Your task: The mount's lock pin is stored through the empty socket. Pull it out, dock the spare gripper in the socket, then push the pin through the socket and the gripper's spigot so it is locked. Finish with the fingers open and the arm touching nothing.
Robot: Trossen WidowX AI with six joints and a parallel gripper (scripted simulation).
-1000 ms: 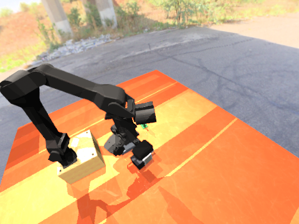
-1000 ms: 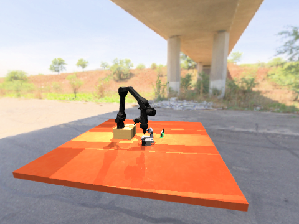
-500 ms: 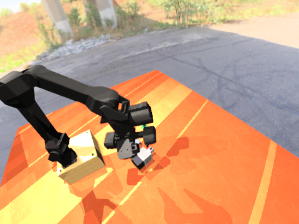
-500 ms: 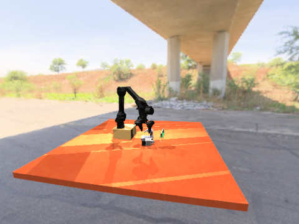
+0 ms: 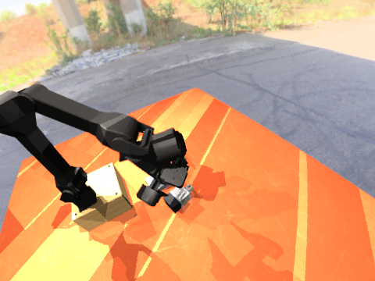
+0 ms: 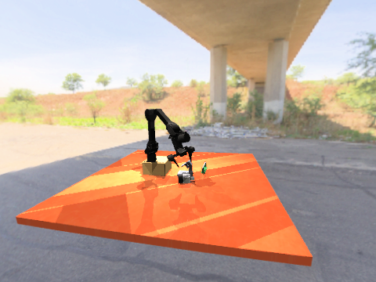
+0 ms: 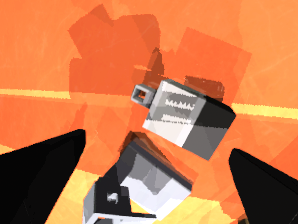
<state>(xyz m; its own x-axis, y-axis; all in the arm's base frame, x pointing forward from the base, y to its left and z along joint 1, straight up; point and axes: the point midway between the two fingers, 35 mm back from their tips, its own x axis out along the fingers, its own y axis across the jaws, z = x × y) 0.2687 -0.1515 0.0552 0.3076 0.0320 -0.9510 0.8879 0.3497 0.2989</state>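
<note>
Now: gripper tip 10 cm above the spare gripper. The rest, counted from my gripper tip: green slanted bar (13 cm ahead, 23 cm to the left, 10 cm below); then mount (13 cm to the left, 7 cm below).
</note>
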